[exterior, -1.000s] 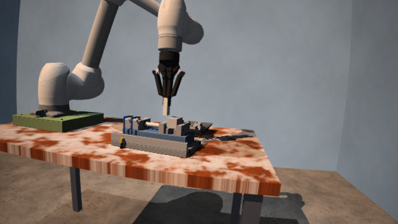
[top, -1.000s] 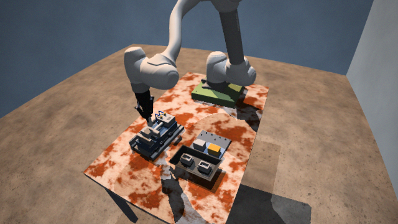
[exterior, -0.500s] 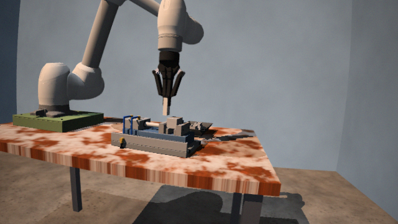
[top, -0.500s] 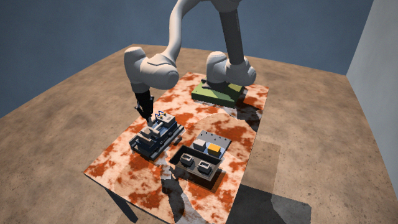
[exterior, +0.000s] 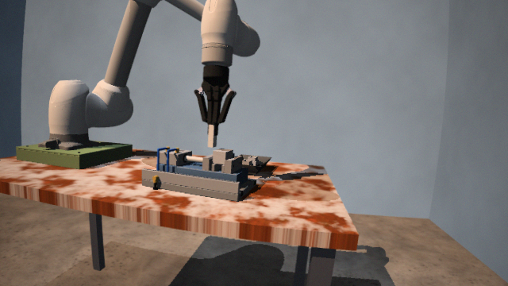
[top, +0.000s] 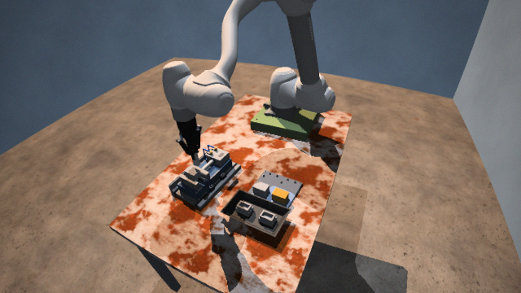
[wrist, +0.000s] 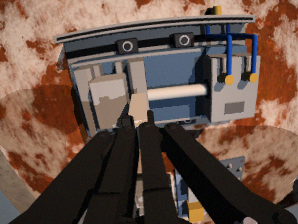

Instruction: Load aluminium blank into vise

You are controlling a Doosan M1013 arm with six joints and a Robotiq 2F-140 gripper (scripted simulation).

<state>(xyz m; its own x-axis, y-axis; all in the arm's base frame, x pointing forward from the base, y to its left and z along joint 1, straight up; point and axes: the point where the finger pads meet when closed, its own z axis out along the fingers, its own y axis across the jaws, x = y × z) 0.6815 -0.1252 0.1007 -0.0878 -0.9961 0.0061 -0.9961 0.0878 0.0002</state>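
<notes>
Right now the piston rod is 8 cm below my hand, 5 cm behind it and 1 cm to the left of it. Round my hand: infeed plate (32 cm to the left, 15 cm below, 11 cm behind); then vise (12 cm below, 3 cm behind, 1 cm to the left); then aluminium blank (27 cm to the left, 13 cm below, 7 cm behind).
</notes>
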